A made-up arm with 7 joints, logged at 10 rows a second.
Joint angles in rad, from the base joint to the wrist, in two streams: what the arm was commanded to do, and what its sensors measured. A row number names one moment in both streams.
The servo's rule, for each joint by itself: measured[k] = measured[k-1] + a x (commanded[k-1-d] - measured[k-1]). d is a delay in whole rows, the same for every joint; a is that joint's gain. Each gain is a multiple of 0.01, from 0.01 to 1. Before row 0 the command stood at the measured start. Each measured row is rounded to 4 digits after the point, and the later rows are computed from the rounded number. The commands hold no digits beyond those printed.
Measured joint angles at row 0: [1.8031 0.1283 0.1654 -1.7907 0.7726 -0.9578 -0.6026]
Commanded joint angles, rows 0 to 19: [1.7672 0.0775 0.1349 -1.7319 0.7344 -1.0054 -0.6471]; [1.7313 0.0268 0.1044 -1.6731 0.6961 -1.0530 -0.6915]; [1.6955 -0.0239 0.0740 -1.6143 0.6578 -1.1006 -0.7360]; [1.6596 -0.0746 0.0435 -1.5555 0.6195 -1.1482 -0.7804]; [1.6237 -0.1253 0.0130 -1.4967 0.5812 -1.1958 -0.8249]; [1.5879 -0.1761 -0.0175 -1.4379 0.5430 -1.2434 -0.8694]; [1.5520 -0.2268 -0.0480 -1.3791 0.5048 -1.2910 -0.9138]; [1.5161 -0.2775 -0.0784 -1.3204 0.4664 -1.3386 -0.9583]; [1.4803 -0.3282 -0.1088 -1.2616 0.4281 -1.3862 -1.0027]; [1.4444 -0.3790 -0.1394 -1.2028 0.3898 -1.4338 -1.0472]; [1.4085 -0.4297 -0.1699 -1.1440 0.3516 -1.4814 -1.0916]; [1.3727 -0.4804 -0.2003 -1.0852 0.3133 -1.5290 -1.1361]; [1.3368 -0.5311 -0.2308 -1.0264 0.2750 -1.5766 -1.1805]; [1.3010 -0.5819 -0.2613 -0.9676 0.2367 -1.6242 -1.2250]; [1.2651 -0.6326 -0.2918 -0.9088 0.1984 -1.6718 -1.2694]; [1.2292 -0.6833 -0.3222 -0.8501 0.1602 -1.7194 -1.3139]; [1.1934 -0.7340 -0.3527 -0.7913 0.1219 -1.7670 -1.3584]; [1.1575 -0.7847 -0.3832 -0.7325 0.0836 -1.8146 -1.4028]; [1.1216 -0.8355 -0.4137 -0.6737 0.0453 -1.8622 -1.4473]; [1.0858 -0.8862 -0.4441 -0.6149 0.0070 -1.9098 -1.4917]
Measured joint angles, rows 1 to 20: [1.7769 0.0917 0.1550 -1.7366 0.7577 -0.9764 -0.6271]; [1.7436 0.0450 0.1378 -1.6782 0.7337 -1.0063 -0.6625]; [1.7085 -0.0046 0.1161 -1.6194 0.7041 -1.0431 -0.7029]; [1.6728 -0.0550 0.0914 -1.5606 0.6711 -1.0841 -0.7455]; [1.6370 -0.1056 0.0647 -1.5018 0.6360 -1.1277 -0.7892]; [1.6012 -0.1564 0.0368 -1.4430 0.5997 -1.1728 -0.8333]; [1.5653 -0.2071 0.0080 -1.3842 0.5627 -1.2189 -0.8776]; [1.5294 -0.2578 -0.0214 -1.3255 0.5251 -1.2656 -0.9220]; [1.4936 -0.3085 -0.0511 -1.2667 0.4873 -1.3126 -0.9664]; [1.4577 -0.3593 -0.0811 -1.2079 0.4493 -1.3599 -1.0108]; [1.4218 -0.4100 -0.1113 -1.1491 0.4112 -1.4073 -1.0552]; [1.3860 -0.4607 -0.1416 -1.0903 0.3730 -1.4548 -1.0997]; [1.3501 -0.5114 -0.1719 -1.0315 0.3348 -1.5023 -1.1441]; [1.3143 -0.5622 -0.2023 -0.9727 0.2965 -1.5498 -1.1886]; [1.2784 -0.6129 -0.2327 -0.9139 0.2582 -1.5974 -1.2330]; [1.2425 -0.6636 -0.2631 -0.8552 0.2200 -1.6450 -1.2775]; [1.2067 -0.7143 -0.2936 -0.7964 0.1817 -1.6926 -1.3220]; [1.1708 -0.7650 -0.3241 -0.7376 0.1434 -1.7402 -1.3664]; [1.1349 -0.8158 -0.3546 -0.6788 0.1051 -1.7878 -1.4109]; [1.0991 -0.8665 -0.3850 -0.6200 0.0668 -1.8354 -1.4553]
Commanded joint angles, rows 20 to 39: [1.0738 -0.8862 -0.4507 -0.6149 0.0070 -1.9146 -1.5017]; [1.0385 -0.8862 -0.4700 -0.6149 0.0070 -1.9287 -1.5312]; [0.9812 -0.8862 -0.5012 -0.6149 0.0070 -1.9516 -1.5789]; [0.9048 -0.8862 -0.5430 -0.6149 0.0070 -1.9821 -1.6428]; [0.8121 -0.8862 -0.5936 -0.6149 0.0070 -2.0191 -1.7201]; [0.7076 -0.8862 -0.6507 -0.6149 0.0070 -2.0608 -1.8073]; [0.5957 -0.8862 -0.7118 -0.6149 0.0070 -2.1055 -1.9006]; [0.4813 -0.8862 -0.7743 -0.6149 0.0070 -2.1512 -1.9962]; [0.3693 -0.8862 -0.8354 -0.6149 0.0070 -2.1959 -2.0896]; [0.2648 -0.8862 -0.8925 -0.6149 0.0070 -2.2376 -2.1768]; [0.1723 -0.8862 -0.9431 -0.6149 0.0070 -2.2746 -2.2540]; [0.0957 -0.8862 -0.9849 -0.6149 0.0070 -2.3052 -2.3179]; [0.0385 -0.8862 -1.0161 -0.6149 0.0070 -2.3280 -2.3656]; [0.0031 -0.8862 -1.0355 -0.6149 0.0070 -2.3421 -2.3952]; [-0.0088 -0.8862 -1.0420 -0.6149 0.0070 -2.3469 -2.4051]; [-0.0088 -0.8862 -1.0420 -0.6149 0.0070 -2.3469 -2.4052]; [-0.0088 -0.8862 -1.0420 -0.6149 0.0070 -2.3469 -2.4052]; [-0.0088 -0.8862 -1.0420 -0.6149 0.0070 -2.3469 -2.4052]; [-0.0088 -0.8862 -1.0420 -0.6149 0.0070 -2.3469 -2.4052]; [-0.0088 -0.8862 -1.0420 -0.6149 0.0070 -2.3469 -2.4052]
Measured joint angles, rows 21 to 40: [1.0806 -0.8807 -0.4073 -0.6153 0.0435 -1.8663 -1.4808]; [1.0499 -0.8847 -0.4286 -0.6149 0.0293 -1.8906 -1.5085]; [0.9997 -0.8858 -0.4533 -0.6149 0.0206 -1.9144 -1.5472]; [0.9304 -0.8861 -0.4838 -0.6149 0.0153 -1.9408 -1.5998]; [0.8440 -0.8862 -0.5211 -0.6149 0.0121 -1.9713 -1.6660]; [0.7444 -0.8862 -0.5652 -0.6149 0.0101 -2.0062 -1.7437]; [0.6358 -0.8862 -0.6150 -0.6149 0.0089 -2.0449 -1.8300]; [0.5230 -0.8862 -0.6692 -0.6149 0.0082 -2.0864 -1.9214]; [0.4108 -0.8862 -0.7257 -0.6149 0.0077 -2.1291 -2.0139]; [0.3042 -0.8862 -0.7824 -0.6149 0.0074 -2.1714 -2.1035]; [0.2079 -0.8862 -0.8370 -0.6149 0.0072 -2.2116 -2.1863]; [0.1260 -0.8862 -0.8873 -0.6149 0.0071 -2.2481 -2.2587]; [0.0621 -0.8862 -0.9311 -0.6149 0.0071 -2.2793 -2.3175]; [0.0190 -0.8862 -0.9666 -0.6149 0.0071 -2.3038 -2.3602]; [-0.0013 -0.8862 -0.9922 -0.6149 0.0071 -2.3206 -2.3849]; [-0.0068 -0.8862 -1.0091 -0.6149 0.0071 -2.3309 -2.3961]; [-0.0083 -0.8862 -1.0203 -0.6149 0.0071 -2.3371 -2.4011]; [-0.0087 -0.8862 -1.0277 -0.6149 0.0071 -2.3409 -2.4034]; [-0.0088 -0.8862 -1.0326 -0.6149 0.0071 -2.3432 -2.4044]; [-0.0088 -0.8862 -1.0358 -0.6149 0.0071 -2.3446 -2.4048]
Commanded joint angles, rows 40 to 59: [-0.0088 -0.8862 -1.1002 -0.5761 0.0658 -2.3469 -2.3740]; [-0.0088 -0.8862 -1.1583 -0.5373 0.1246 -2.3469 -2.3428]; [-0.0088 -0.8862 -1.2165 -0.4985 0.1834 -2.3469 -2.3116]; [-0.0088 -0.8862 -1.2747 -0.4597 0.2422 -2.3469 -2.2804]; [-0.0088 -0.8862 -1.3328 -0.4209 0.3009 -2.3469 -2.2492]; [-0.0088 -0.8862 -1.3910 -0.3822 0.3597 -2.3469 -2.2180]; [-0.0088 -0.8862 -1.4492 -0.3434 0.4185 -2.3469 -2.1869]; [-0.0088 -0.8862 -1.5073 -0.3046 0.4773 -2.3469 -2.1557]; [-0.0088 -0.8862 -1.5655 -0.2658 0.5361 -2.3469 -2.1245]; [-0.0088 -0.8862 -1.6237 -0.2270 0.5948 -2.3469 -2.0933]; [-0.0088 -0.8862 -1.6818 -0.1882 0.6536 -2.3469 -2.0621]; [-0.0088 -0.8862 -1.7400 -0.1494 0.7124 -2.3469 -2.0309]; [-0.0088 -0.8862 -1.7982 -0.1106 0.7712 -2.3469 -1.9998]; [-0.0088 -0.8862 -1.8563 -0.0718 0.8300 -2.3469 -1.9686]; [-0.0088 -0.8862 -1.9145 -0.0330 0.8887 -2.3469 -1.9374]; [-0.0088 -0.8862 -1.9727 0.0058 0.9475 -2.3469 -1.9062]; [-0.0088 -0.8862 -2.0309 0.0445 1.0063 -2.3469 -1.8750]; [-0.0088 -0.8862 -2.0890 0.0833 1.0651 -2.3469 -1.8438]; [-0.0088 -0.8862 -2.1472 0.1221 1.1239 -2.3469 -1.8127]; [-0.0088 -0.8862 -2.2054 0.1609 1.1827 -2.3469 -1.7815]
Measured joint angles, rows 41 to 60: [-0.0088 -0.8862 -1.0577 -0.5792 0.0300 -2.3455 -2.3879]; [-0.0088 -0.8862 -1.0919 -0.5407 0.0669 -2.3460 -2.3631]; [-0.0088 -0.8862 -1.1343 -0.5019 0.1123 -2.3464 -2.3348]; [-0.0088 -0.8862 -1.1820 -0.4631 0.1630 -2.3466 -2.3049]; [-0.0088 -0.8862 -1.2333 -0.4243 0.2168 -2.3467 -2.2743]; [-0.0088 -0.8862 -1.2869 -0.3856 0.2725 -2.3468 -2.2433]; [-0.0088 -0.8862 -1.3421 -0.3468 0.3294 -2.3468 -2.2123]; [-0.0088 -0.8862 -1.3983 -0.3080 0.3871 -2.3468 -2.1812]; [-0.0088 -0.8862 -1.4551 -0.2692 0.4452 -2.3468 -2.1500]; [-0.0088 -0.8862 -1.5124 -0.2304 0.5035 -2.3468 -2.1188]; [-0.0088 -0.8862 -1.5700 -0.1916 0.5620 -2.3468 -2.0876]; [-0.0088 -0.8862 -1.6278 -0.1528 0.6207 -2.3468 -2.0564]; [-0.0088 -0.8862 -1.6857 -0.1140 0.6794 -2.3468 -2.0253]; [-0.0088 -0.8862 -1.7437 -0.0752 0.7381 -2.3468 -1.9941]; [-0.0088 -0.8862 -1.8018 -0.0364 0.7968 -2.3468 -1.9629]; [-0.0088 -0.8862 -1.8599 0.0024 0.8556 -2.3468 -1.9317]; [-0.0088 -0.8862 -1.9180 0.0411 0.9144 -2.3468 -1.9005]; [-0.0088 -0.8862 -1.9761 0.0799 0.9732 -2.3468 -1.8693]; [-0.0088 -0.8862 -2.0343 0.1187 1.0320 -2.3468 -1.8382]; [-0.0088 -0.8862 -2.0925 0.1575 1.0908 -2.3468 -1.8070]
